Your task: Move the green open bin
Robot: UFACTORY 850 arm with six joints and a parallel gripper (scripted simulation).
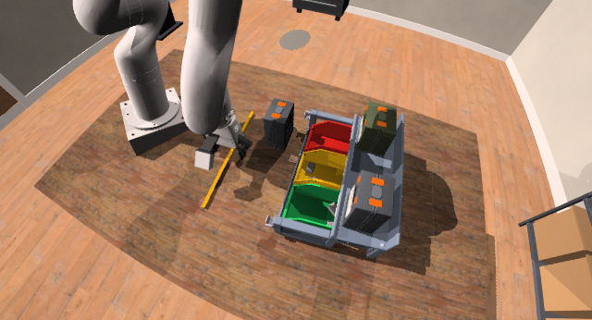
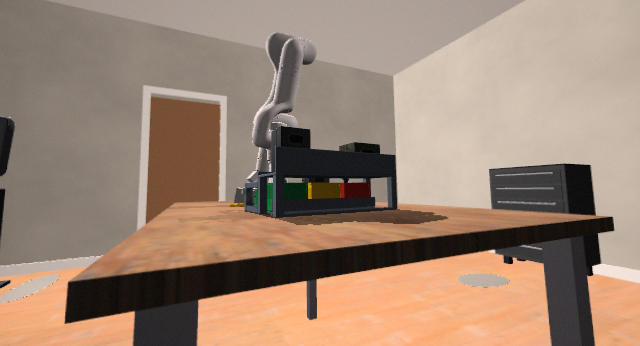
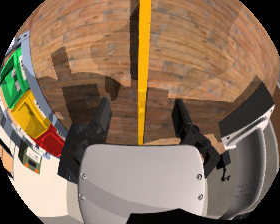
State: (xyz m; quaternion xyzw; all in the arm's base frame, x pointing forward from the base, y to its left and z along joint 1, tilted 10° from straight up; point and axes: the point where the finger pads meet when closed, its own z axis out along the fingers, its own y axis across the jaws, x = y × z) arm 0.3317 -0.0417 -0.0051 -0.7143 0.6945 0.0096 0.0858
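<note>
Right now the yellow bar is 2 cm below my hand. From my hand the other things lie so: red bin (30 cm ahead, 12 cm to the left, 2 cm above); then yellow bin (31 cm ahead, 2 cm above, 1 cm to the left); then green bin (31 cm ahead, 10 cm to the right, 2 cm above).
</note>
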